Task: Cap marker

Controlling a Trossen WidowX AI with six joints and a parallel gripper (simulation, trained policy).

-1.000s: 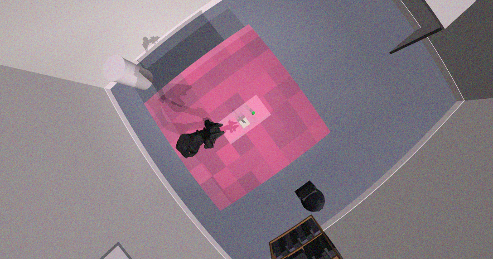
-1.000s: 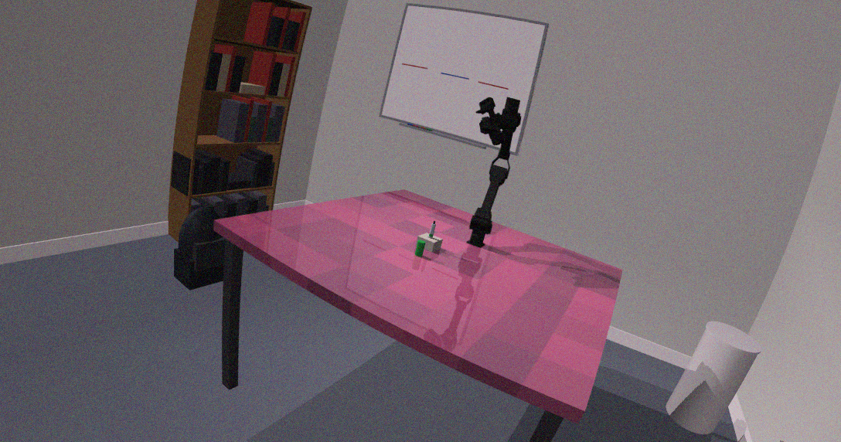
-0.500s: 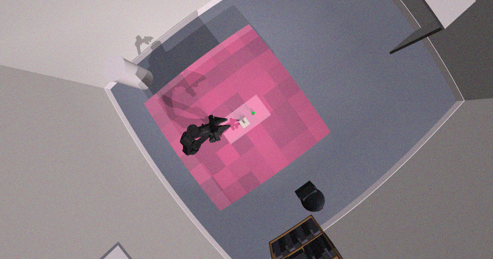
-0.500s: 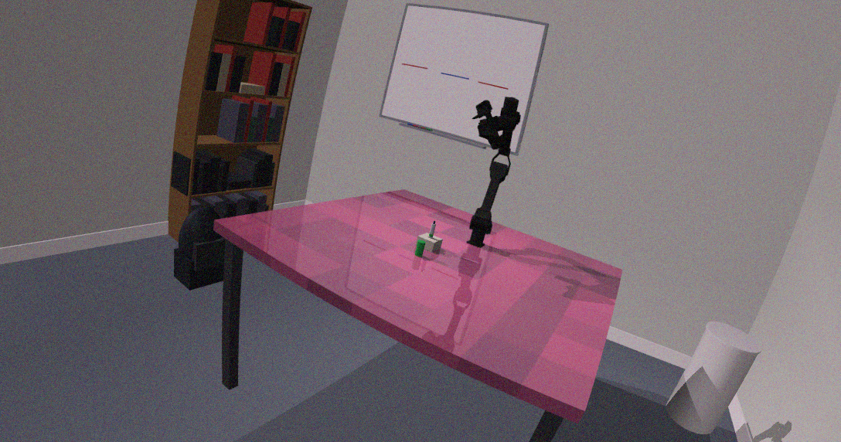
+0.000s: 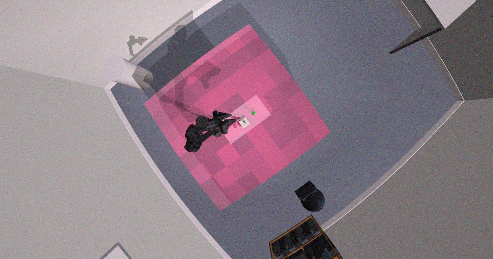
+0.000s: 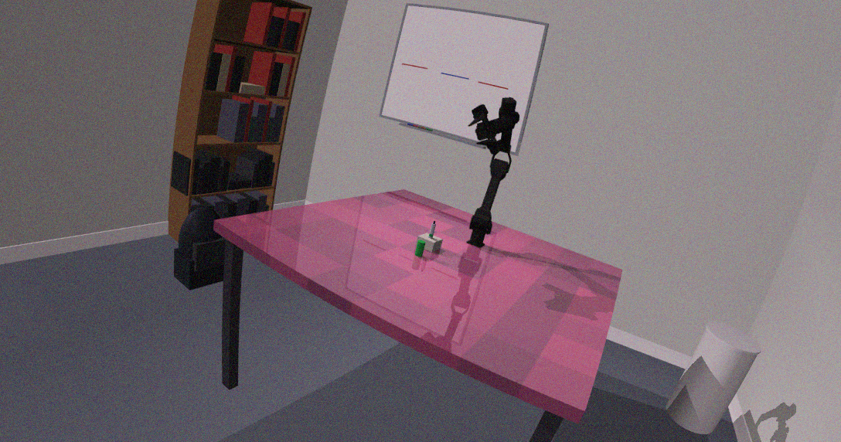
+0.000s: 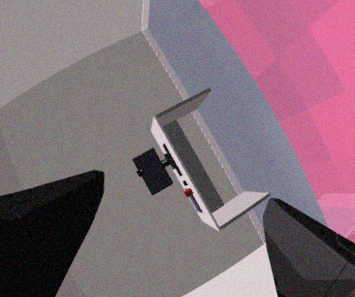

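Right now my gripper tip is 43 cm above the green cap, 13 cm short of it and 3 cm to the left of it. Also, from my gripper tip: white holder block 44 cm below, 6 cm to the right, 2 cm ahead.
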